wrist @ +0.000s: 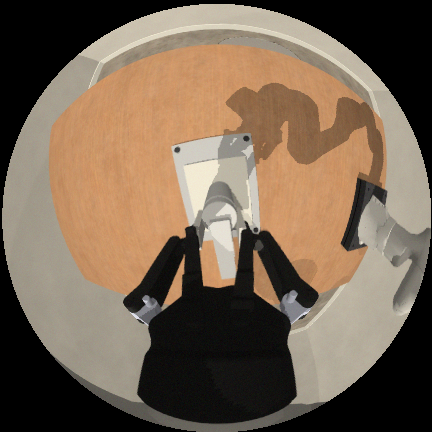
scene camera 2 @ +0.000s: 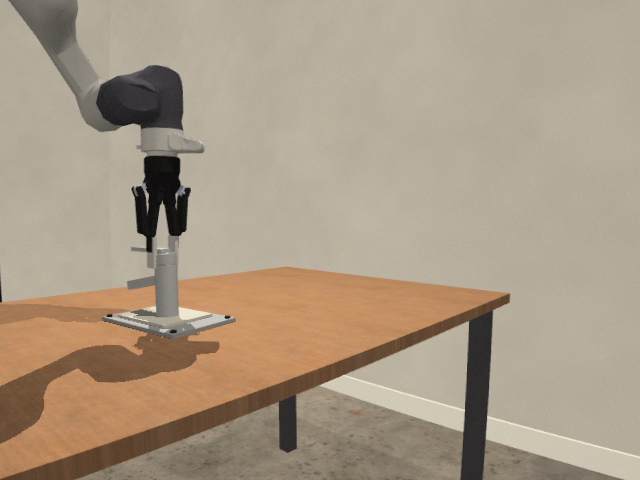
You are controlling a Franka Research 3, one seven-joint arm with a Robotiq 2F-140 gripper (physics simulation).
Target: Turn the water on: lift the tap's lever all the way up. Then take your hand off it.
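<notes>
The grey tap (scene camera 2: pixel 166 289) (wrist: pixel 218 192) stands upright on its square base plate (scene camera 2: pixel 219 321) (wrist: pixel 210 146). Its flat lever (scene camera 2: pixel 138 249) (wrist: pixel 225 255) lies about level at the top and points left in the scene view, toward the gripper's palm in the wrist view. The spout (scene camera 2: pixel 140 282) sticks out below it. My gripper (scene camera 2: pixel 162 253) (wrist: pixel 219 216) points down over the tap, its finger pads on both sides of the tap's head, with the lever running out between the fingers. It looks shut on the head; the far pad's tip is hidden behind the tap in the scene view.
The tap's plate rests on the wooden table (scene camera 2: pixel 330 320) (wrist: pixel 110 165). The robot's dark base mount (wrist: pixel 352 220) stands at the table's right side in the wrist view. The arm's shadow falls across the table. A wall stands behind the table.
</notes>
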